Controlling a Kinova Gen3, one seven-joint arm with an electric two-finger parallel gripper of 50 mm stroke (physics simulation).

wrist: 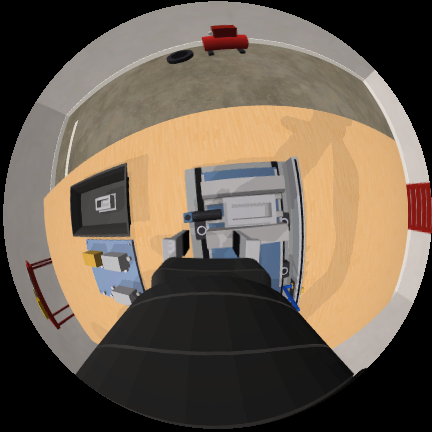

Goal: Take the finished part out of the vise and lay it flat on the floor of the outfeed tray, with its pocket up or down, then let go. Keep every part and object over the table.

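Frame: origin at the arm's base, x back, y right, z up, level; centimetres.
Where they show: gripper, fingertip midpoint: [210,239].
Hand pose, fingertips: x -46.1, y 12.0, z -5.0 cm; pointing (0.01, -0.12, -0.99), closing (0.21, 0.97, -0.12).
Things, the pixels of their centre, and the offset from my fingertips. "*": a spot on its surface instead.
- finished part at the middle of its body: [249,210] dz -0.2, dx -2.4, dy +5.0 cm
- vise at the middle of its body: [249,256] dz -5.0, dx +4.7, dy +4.5 cm
- outfeed tray at a spot on its surface: [128,205] * dz -9.0, dx -7.5, dy -17.1 cm
- light grey pocketed part at the middle of its body: [107,202] dz -7.0, dx -9.2, dy -21.7 cm
- blue plate at the middle of its body: [111,271] dz -9.6, dx +7.0, dy -28.7 cm
- yellow block at the middle of its body: [92,257] dz -7.4, dx +2.7, dy -32.8 cm
- tall grey rail at the middle of its body: [298,246] dz -6.5, dx +5.5, dy +13.3 cm
- blue handle at a spot on its surface: [291,298] * dz -2.1, dx +12.7, dy +10.2 cm
The finished part [250,224], a light grey block with a rectangular pocket facing up, sits between the jaws of the vise [242,185], right of the view's middle. A black cylinder with a blue end lies across the vise at the part's left. My gripper [210,239] is open and empty, its two fingers apart, on the near side of the part and a little to its left. The outfeed tray [128,205], dark and walled, stands at the left. Another light grey pocketed part [105,202] lies on its floor.
A blue plate [111,277] near the tray carries grey blocks [115,262] and a yellow block [92,258]. A tall grey rail [299,225] runs along the vise's right side. A blue handle [291,298] shows at its near end. The table's far edge lies beyond the vise.
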